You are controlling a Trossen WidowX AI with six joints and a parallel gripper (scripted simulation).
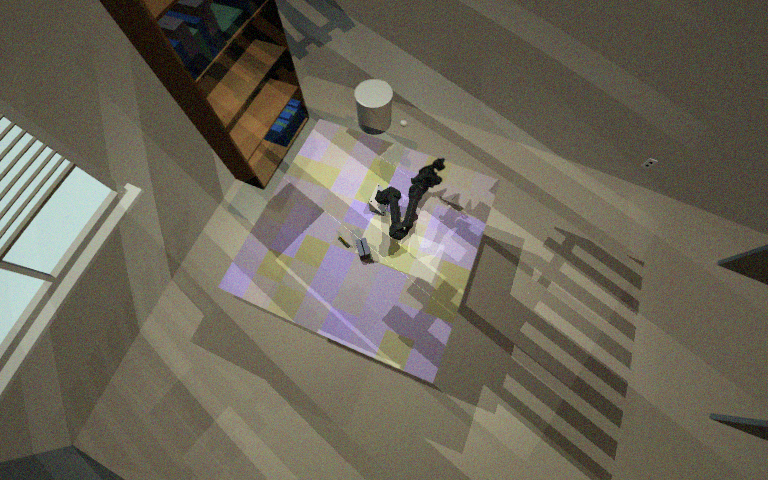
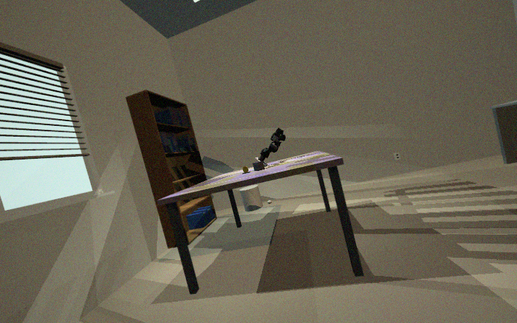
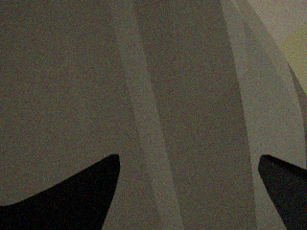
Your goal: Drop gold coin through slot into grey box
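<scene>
Now: gripper tip 550 mm short of the gold coin, 400 mm to the left of it and 220 mm above it.
</scene>
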